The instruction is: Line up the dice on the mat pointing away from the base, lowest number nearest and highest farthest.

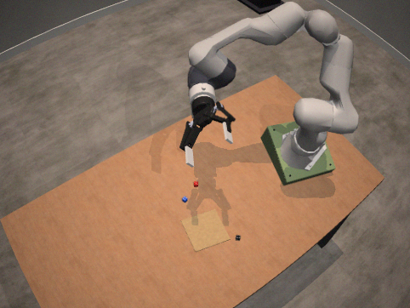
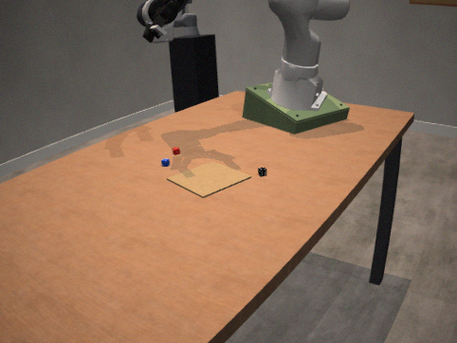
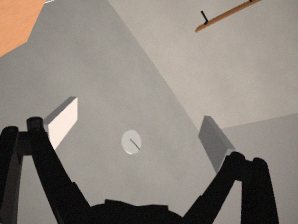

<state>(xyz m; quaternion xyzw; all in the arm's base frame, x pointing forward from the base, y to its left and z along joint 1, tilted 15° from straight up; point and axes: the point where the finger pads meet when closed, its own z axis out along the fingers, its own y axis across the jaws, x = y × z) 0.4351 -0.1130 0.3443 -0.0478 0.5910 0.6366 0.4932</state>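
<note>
My gripper is now 6 cm past the red die, 12 cm to the left of it and 39 cm above it. The rest, counted from my hand: blue die 1 cm ahead, 9 cm to the right, 39 cm below; tan mat 2 cm ahead, 6 cm to the left, 39 cm below; black die 5 cm behind, 16 cm to the left, 39 cm below.
</note>
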